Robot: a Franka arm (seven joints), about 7 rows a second.
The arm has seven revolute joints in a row. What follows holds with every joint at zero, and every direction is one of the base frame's. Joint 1 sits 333 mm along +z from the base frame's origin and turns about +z. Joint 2 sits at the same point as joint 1 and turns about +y. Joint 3 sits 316 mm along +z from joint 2 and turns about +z. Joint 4 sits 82.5 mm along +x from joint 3 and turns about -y. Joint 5 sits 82.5 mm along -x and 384 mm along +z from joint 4 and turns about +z. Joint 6 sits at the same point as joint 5 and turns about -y. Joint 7 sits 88 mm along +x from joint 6 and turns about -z. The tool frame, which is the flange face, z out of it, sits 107 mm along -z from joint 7; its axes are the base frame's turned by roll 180, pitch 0 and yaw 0 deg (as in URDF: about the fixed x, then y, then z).
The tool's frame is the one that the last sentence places.
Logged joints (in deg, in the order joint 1, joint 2, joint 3, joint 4, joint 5, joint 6, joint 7), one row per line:
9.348, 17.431, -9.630, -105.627, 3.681, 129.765, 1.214
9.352, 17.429, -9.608, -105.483, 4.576, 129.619, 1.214
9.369, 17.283, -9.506, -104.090, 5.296, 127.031, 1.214
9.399, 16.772, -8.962, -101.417, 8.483, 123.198, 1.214
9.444, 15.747, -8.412, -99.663, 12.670, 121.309, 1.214
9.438, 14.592, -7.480, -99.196, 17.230, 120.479, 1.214
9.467, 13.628, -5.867, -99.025, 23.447, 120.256, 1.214
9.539, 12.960, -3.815, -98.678, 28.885, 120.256, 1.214
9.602, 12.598, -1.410, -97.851, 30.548, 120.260, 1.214
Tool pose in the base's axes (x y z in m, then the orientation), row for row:
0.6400, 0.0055, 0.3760, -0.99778, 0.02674, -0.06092, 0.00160
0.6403, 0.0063, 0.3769, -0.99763, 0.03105, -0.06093, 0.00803
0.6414, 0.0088, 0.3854, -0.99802, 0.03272, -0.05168, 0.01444
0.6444, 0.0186, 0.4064, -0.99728, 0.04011, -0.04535, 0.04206
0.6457, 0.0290, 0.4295, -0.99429, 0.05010, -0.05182, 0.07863
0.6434, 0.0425, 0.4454, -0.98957, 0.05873, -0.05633, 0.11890
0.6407, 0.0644, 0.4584, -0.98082, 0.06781, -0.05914, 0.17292
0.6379, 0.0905, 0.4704, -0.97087, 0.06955, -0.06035, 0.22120
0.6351, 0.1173, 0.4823, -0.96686, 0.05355, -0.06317, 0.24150
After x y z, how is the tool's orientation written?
As a quaternion, x y z w.
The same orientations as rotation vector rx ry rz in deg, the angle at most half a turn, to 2 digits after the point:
-179.42, 4.81, -10.95
-178.66, 5.56, -10.91
-178.01, 5.84, -9.22
-174.86, 7.03, -7.95
-170.53, 8.59, -8.89
-165.78, 9.84, -9.44
-159.42, 11.02, -9.61
-153.75, 11.01, -9.56
-151.50, 8.39, -9.90

